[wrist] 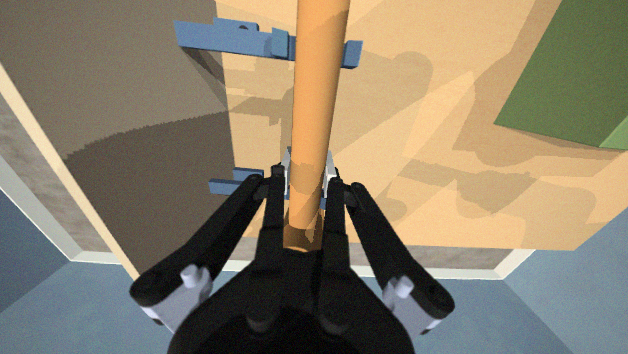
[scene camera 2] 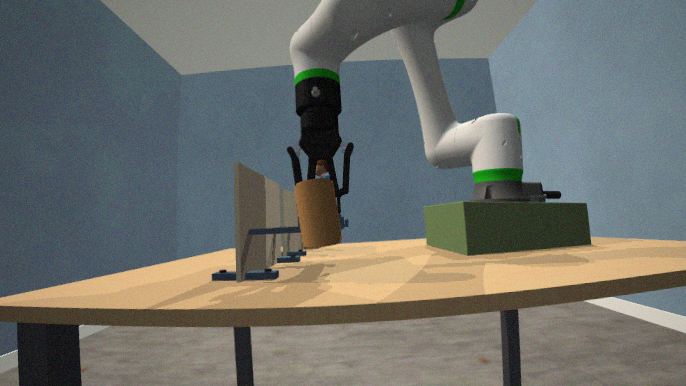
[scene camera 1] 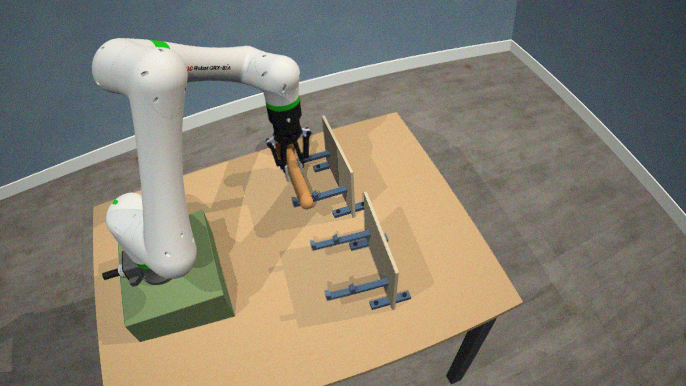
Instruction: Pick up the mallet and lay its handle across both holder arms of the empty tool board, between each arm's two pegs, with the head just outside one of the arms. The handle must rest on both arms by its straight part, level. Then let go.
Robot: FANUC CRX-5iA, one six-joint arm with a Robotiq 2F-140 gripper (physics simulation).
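Pixels of known places: gripper, fingertip midpoint: (wrist: pixel 308 158); arm's base, origin of the base link: (scene camera 2: pixel 498 204).
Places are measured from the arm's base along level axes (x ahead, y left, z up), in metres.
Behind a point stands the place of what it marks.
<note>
The mallet's orange-brown handle (scene camera 1: pixel 299 182) @(x 0.451, y 0.148, z 0.013 m) (wrist: pixel 320 100) @(x 0.447, y 0.152, z 0.012 m) runs lengthwise between the fingers of my gripper (scene camera 1: pixel 294 172) @(x 0.448, y 0.225, z -0.040 m) (wrist: pixel 308 158) @(x 0.448, y 0.225, z -0.040 m), which is shut on it near the head. The mallet's head (scene camera 2: pixel 318 212) @(x 0.438, y 0.359, z -0.006 m) hides the fingertips in scene camera 2. The handle crosses above a holder arm (scene camera 1: pixel 330 194) @(x 0.529, y 0.110, z -0.028 m) (wrist: pixel 230 40) @(x 0.532, y 0.117, z -0.026 m) of the occupied board (scene camera 1: pixel 340 167) @(x 0.578, y 0.164, z 0.014 m) (scene camera 2: pixel 250 220) @(x 0.574, y 0.279, z -0.011 m), between its two pegs; whether it touches that arm is unclear. The empty tool board (scene camera 1: pixel 381 250) @(x 0.588, y -0.160, z 0.030 m) stands beside it, with two blue holder arms, one (scene camera 1: pixel 340 240) @(x 0.509, y -0.056, z -0.027 m) nearer the occupied board and another (scene camera 1: pixel 356 289) @(x 0.503, y -0.216, z -0.028 m) farther away.
The green pedestal (scene camera 1: pixel 177 312) @(x 0.032, y -0.168, z -0.007 m) (scene camera 2: pixel 530 227) @(x -0.001, y 0.139, z -0.060 m) (wrist: pixel 565 75) @(x 0.157, y 0.081, z -0.059 m) under the robot base stands on the table (scene camera 1: pixel 450 280) @(x 0.770, y -0.235, z -0.110 m) (scene camera 2: pixel 400 307) @(x 0.340, y 0.457, z -0.116 m). Blue feet (scene camera 1: pixel 390 300) (scene camera 2: pixel 262 274) with dark bolts stick out at the bottom of the boards. The two boards stand nearly end to end.
</note>
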